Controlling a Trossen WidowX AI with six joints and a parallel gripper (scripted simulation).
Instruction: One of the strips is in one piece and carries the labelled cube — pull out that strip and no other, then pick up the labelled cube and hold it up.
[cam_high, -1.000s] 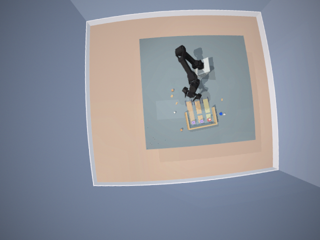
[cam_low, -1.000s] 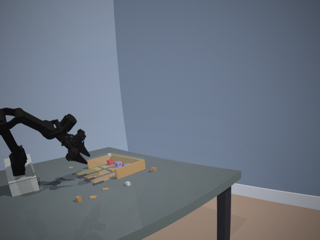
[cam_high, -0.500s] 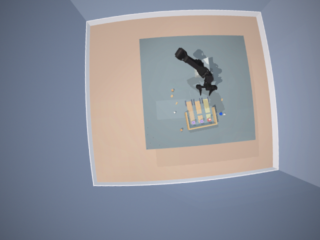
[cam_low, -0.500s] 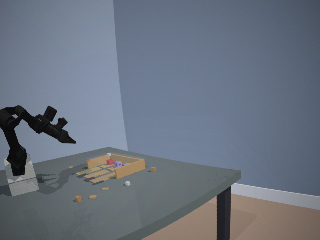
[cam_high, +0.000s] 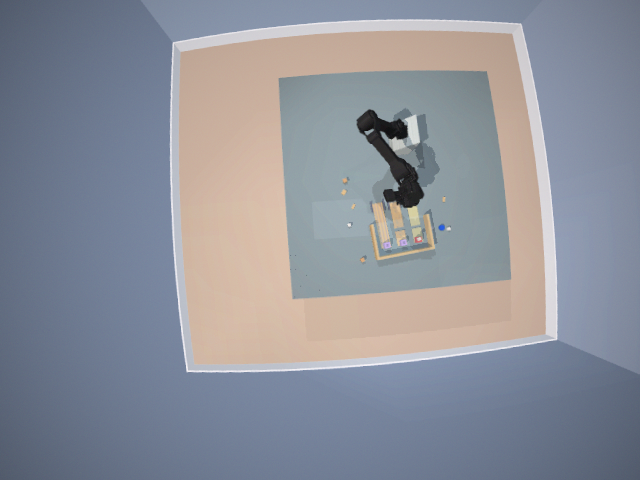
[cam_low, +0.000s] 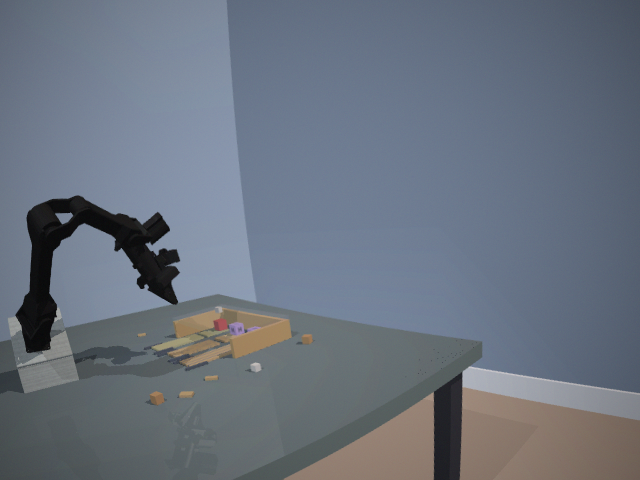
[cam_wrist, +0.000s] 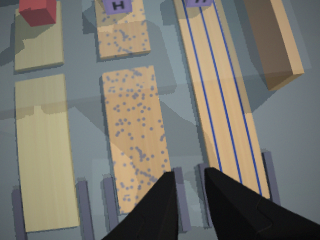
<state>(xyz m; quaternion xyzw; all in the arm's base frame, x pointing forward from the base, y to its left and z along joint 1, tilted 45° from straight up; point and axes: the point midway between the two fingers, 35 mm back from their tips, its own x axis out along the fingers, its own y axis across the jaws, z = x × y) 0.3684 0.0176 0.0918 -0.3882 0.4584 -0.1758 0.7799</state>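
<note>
Now: the long striped strip 14 cm below my gripper tip, 9 cm ahead of it and 5 cm to the right of it.
</note>
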